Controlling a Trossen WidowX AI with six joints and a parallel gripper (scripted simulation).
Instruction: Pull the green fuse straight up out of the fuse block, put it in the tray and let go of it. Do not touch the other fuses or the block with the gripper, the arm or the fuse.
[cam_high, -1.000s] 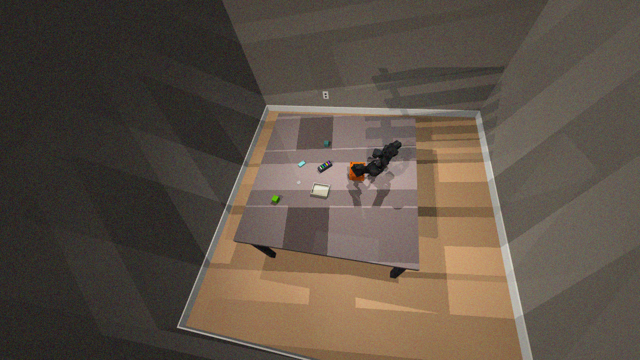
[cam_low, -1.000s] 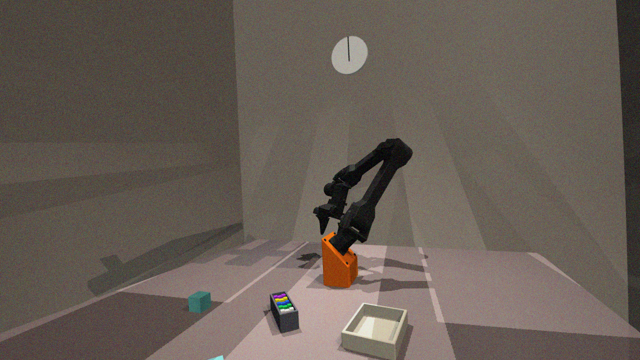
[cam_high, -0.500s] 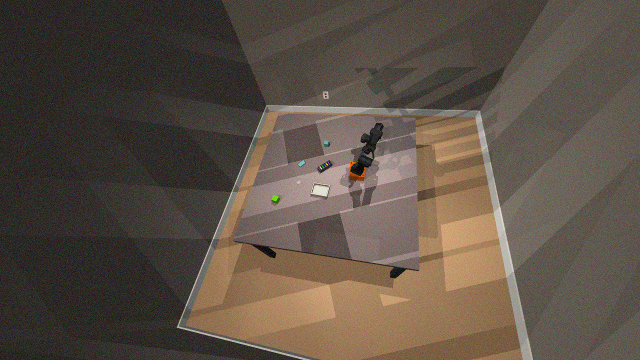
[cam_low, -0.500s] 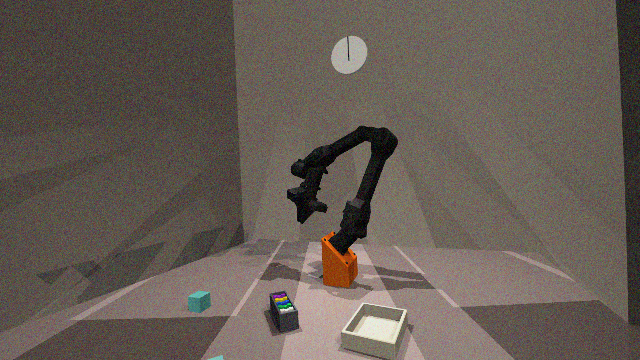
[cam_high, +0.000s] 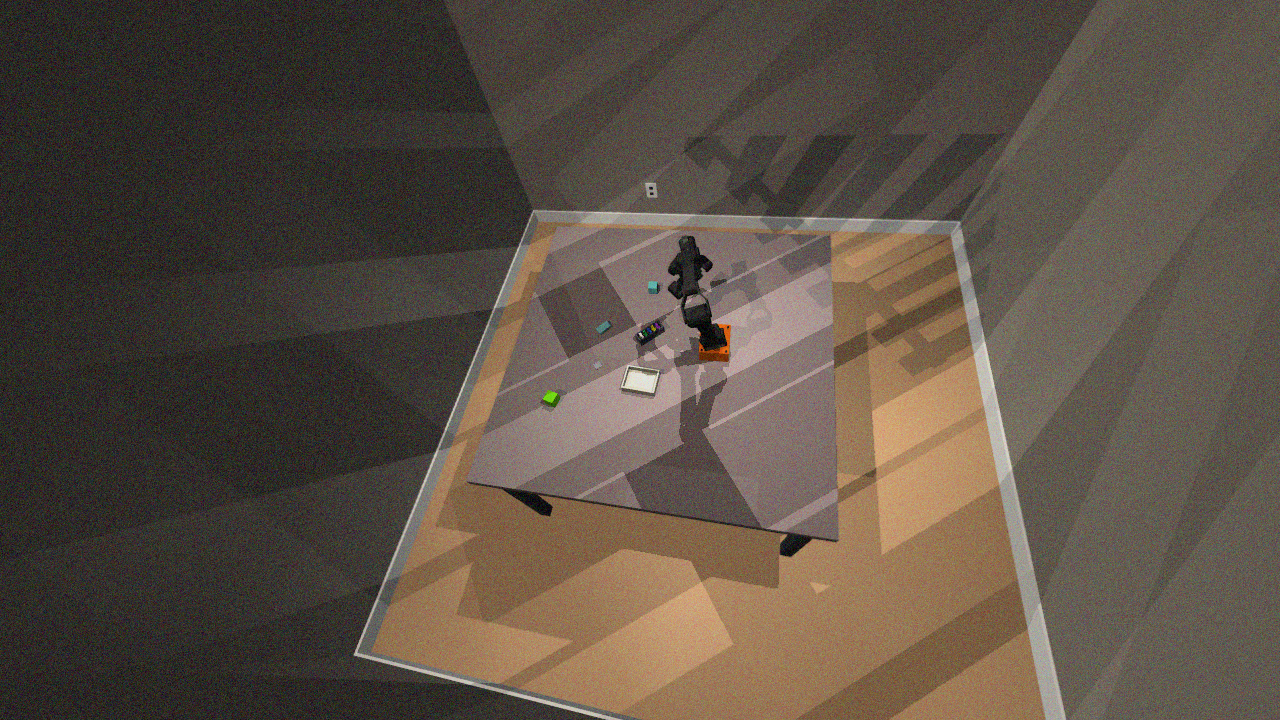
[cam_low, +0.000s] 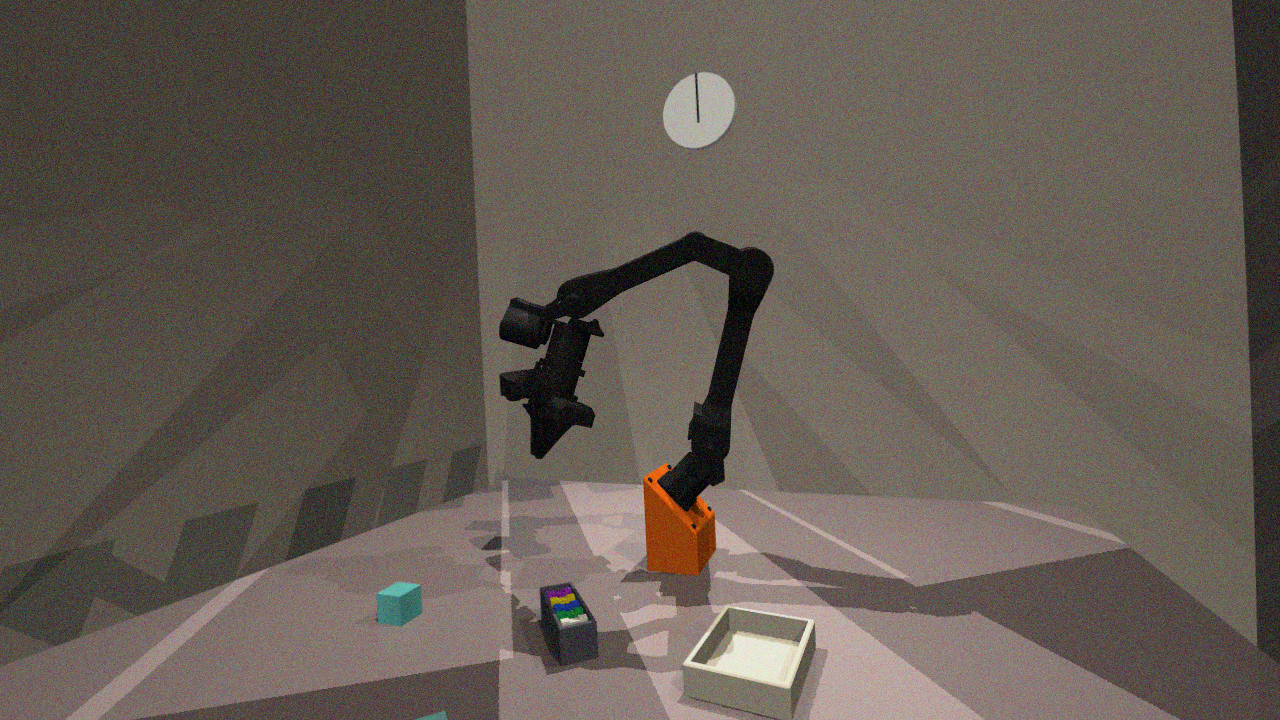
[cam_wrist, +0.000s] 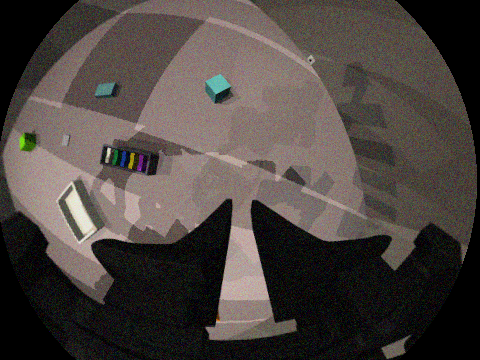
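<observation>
Now: gripper tip 170 mm short of the green fuse, 140 mm to the right of it and 160 mm above it. Also, from my gripper tip: flat cyan block: 360 mm ahead, 100 mm to the left, 170 mm below; then tray: 170 mm ahead, 340 mm to the left, 180 mm below; then teal cube: 170 mm ahead, 110 mm to the right, 160 mm below.
</observation>
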